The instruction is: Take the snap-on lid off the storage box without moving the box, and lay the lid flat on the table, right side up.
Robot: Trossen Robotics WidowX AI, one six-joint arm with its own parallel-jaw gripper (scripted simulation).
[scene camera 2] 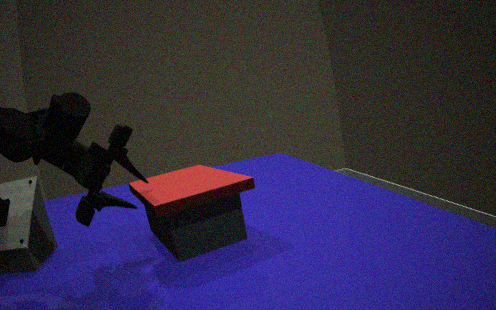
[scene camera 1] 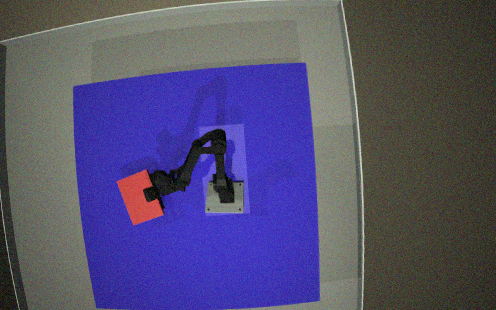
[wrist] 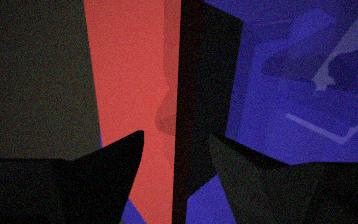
Scene:
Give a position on a storage box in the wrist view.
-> At 220, 36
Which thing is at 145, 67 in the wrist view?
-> A lid.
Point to a storage box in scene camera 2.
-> At 198, 230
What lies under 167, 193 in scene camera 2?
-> A lid.

